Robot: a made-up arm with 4 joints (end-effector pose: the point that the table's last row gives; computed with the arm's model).
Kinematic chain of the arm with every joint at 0, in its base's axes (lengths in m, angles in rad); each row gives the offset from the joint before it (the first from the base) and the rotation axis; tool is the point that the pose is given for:
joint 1: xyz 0 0 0.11 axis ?
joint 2: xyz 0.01 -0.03 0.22 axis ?
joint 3: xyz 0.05 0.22 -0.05 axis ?
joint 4: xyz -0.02 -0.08 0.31 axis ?
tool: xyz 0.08 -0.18 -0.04
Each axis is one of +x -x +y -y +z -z.
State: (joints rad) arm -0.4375 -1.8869 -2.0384 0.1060
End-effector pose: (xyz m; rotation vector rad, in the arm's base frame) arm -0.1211 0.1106 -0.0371 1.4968 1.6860 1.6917
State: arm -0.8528 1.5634 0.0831 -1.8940
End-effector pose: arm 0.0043 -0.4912 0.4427 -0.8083 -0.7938 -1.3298
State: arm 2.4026 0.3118 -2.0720 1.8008
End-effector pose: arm 0.0250 -0.1950 0.1676 -0.3924 1.5313 -0.1508
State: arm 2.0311 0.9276 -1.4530 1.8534
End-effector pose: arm -0.0510 -0.0367 0.1699 -0.4481 0.8809 -0.3309
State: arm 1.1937 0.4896 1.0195 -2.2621
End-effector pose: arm 0.2172 0.6818 0.0166 -1.6739 -1.1448 1.9428
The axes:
joint 1: -x
joint 2: -z
joint 3: -x
joint 4: +y

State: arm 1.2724 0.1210 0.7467 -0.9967
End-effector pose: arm 0.1489 0.6470 0.0729 -1.8965 -0.6593 0.8683
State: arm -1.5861 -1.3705 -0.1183 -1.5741
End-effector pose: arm 0.1064 -0.5270 0.1235 2.2534 -1.9990 -0.2454
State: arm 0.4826 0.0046 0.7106 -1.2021
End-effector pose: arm 0.1074 0.4951 0.5508 -1.0422 -1.0488 0.7084
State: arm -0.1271 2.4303 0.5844 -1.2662
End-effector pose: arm 0.0771 -0.3263 0.6990 -1.4321 0.1536 -1.6241
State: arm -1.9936 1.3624 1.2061 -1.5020
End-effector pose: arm 0.5039 -0.5014 -0.1185 0.4679 -0.0597 -0.3859
